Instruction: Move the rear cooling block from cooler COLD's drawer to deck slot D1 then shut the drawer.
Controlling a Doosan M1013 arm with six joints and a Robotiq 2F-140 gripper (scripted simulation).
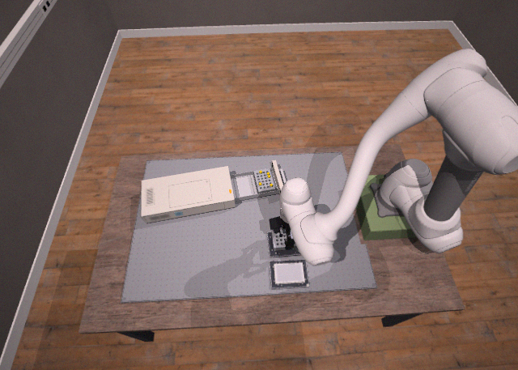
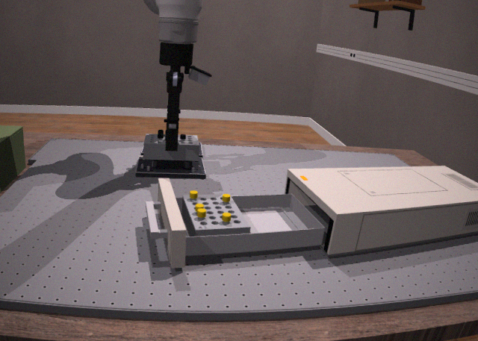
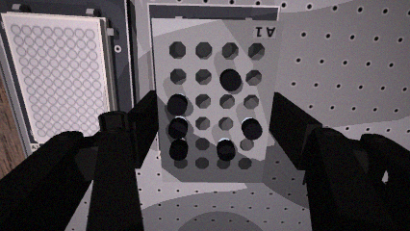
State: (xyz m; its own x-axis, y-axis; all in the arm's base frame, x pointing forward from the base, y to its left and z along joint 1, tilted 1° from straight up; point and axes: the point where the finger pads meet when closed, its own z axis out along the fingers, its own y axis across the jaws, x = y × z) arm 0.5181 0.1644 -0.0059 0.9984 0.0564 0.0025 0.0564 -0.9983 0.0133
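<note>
My gripper is now 30 mm above the cooling block. The rest, counted from my hand: deck slot D1: 80 mm below; then white well plate: 140 mm to the left, 70 mm below; then drawer: 320 mm to the right, 120 mm ahead, 50 mm below.
</note>
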